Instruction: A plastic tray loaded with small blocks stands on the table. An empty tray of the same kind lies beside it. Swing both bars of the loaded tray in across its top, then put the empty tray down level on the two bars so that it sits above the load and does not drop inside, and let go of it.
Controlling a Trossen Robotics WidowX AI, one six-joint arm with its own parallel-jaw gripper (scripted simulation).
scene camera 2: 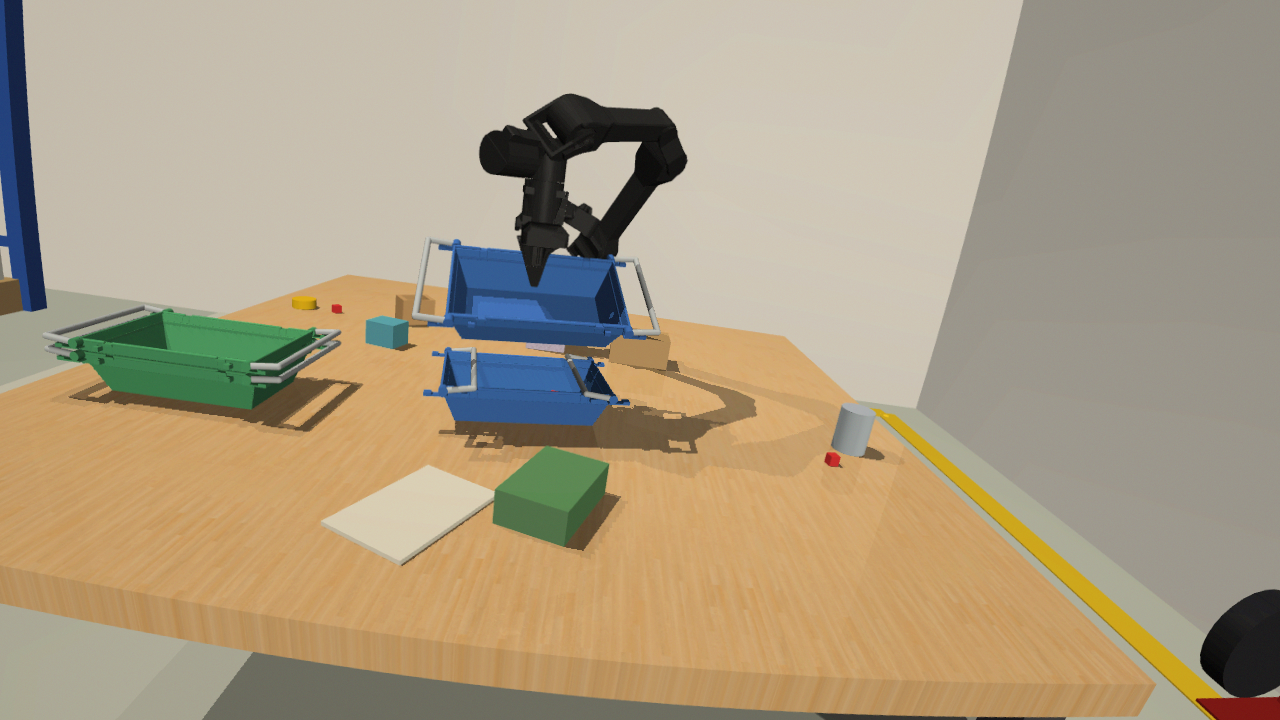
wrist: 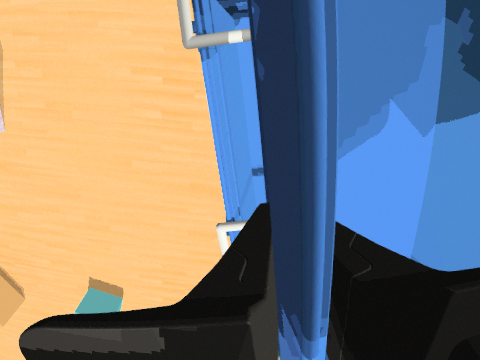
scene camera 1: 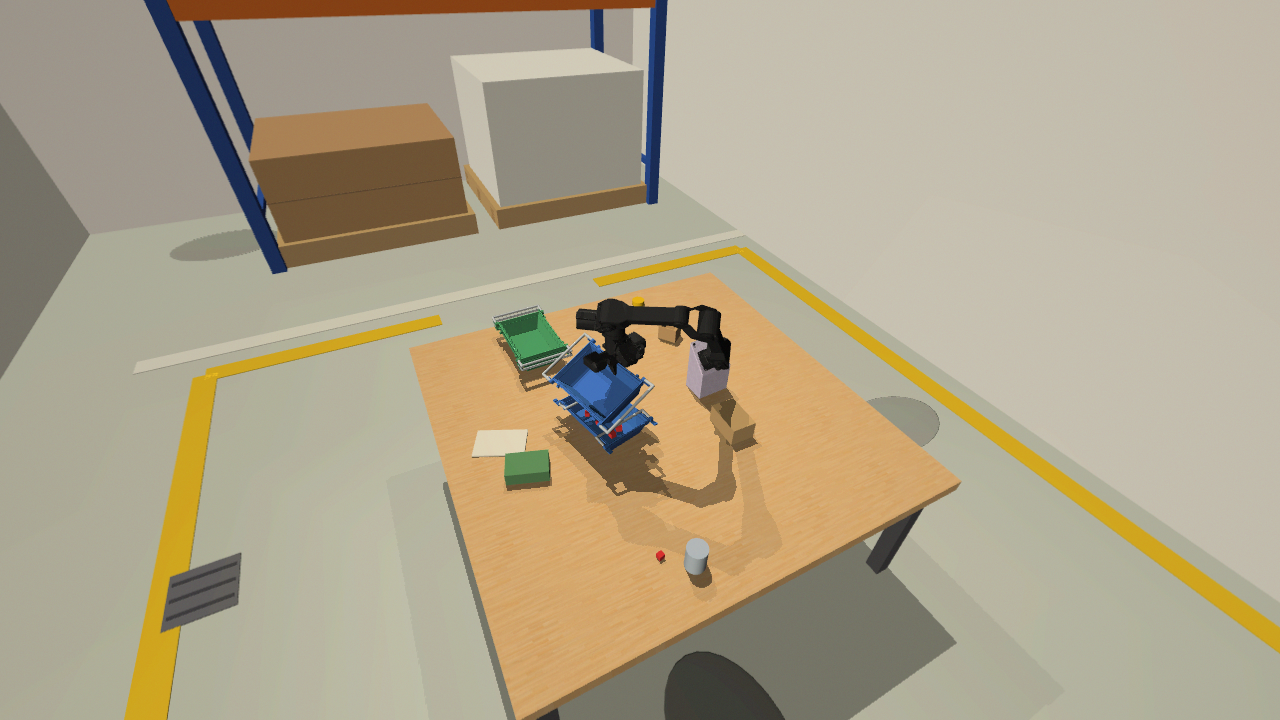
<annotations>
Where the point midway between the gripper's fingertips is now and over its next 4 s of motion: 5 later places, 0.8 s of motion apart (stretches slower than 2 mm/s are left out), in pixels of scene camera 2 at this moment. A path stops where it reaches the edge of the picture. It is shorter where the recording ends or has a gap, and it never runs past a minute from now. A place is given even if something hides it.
The gripper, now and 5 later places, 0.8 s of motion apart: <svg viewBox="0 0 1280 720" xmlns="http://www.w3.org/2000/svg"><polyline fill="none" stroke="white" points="533,286 529,308 527,322 526,326 525,329 524,334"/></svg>
</annotations>
